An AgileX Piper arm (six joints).
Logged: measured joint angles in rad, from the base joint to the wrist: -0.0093 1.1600 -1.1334 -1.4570 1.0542 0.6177; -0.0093 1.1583 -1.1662 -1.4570 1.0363 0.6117; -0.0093 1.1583 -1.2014 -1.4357 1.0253 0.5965; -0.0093 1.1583 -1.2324 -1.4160 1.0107 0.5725; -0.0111 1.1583 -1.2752 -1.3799 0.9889 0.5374; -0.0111 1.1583 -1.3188 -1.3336 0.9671 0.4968; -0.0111 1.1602 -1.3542 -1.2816 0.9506 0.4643; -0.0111 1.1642 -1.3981 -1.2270 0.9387 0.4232; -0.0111 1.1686 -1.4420 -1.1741 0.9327 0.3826; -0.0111 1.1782 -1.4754 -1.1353 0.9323 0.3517; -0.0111 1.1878 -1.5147 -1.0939 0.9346 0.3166; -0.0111 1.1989 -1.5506 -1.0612 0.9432 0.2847; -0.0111 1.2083 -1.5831 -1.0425 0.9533 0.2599; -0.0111 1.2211 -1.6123 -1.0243 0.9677 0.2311; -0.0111 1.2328 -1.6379 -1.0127 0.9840 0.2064
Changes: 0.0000 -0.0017 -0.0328 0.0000 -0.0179 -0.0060; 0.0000 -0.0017 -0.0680 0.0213 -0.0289 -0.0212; 0.0000 -0.0017 -0.0990 0.0410 -0.0435 -0.0452; -0.0018 -0.0017 -0.1418 0.0771 -0.0653 -0.0803; -0.0018 -0.0017 -0.1854 0.1234 -0.0871 -0.1209; -0.0018 0.0002 -0.2208 0.1754 -0.1036 -0.1534; -0.0018 0.0042 -0.2647 0.2300 -0.1155 -0.1945; -0.0018 0.0086 -0.3086 0.2829 -0.1215 -0.2351; -0.0018 0.0182 -0.3420 0.3217 -0.1219 -0.2660; -0.0018 0.0278 -0.3813 0.3631 -0.1196 -0.3011; -0.0018 0.0389 -0.4172 0.3958 -0.1110 -0.3330; -0.0018 0.0483 -0.4497 0.4145 -0.1009 -0.3578; -0.0018 0.0611 -0.4789 0.4327 -0.0865 -0.3866; -0.0018 0.0728 -0.5045 0.4443 -0.0702 -0.4113
